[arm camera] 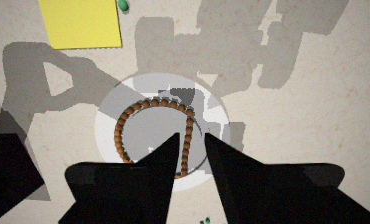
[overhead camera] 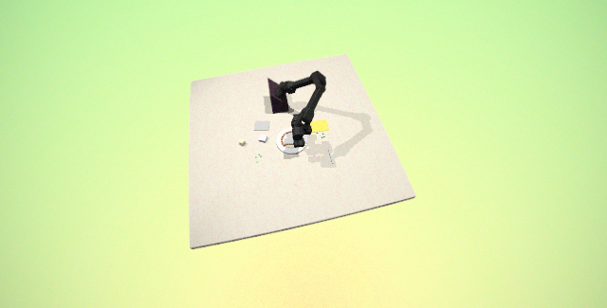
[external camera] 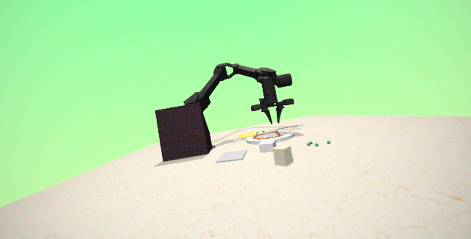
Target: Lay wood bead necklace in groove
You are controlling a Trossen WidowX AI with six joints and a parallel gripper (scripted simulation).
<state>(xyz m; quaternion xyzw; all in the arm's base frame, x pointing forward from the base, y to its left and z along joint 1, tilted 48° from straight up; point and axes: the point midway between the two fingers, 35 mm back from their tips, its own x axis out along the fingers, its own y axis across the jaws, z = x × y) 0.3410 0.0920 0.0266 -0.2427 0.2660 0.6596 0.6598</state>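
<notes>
My gripper tip is 40 mm to the left of the round white bead board, 40 mm past it and 40 mm above it. The rest, counted from my gripper tip: thin white strip 190 mm to the left, 110 mm ahead, 50 mm below; yellow card 160 mm to the left, 130 mm behind, 50 mm below; grey flat plate 220 mm to the right, 200 mm behind, 50 mm below.
</notes>
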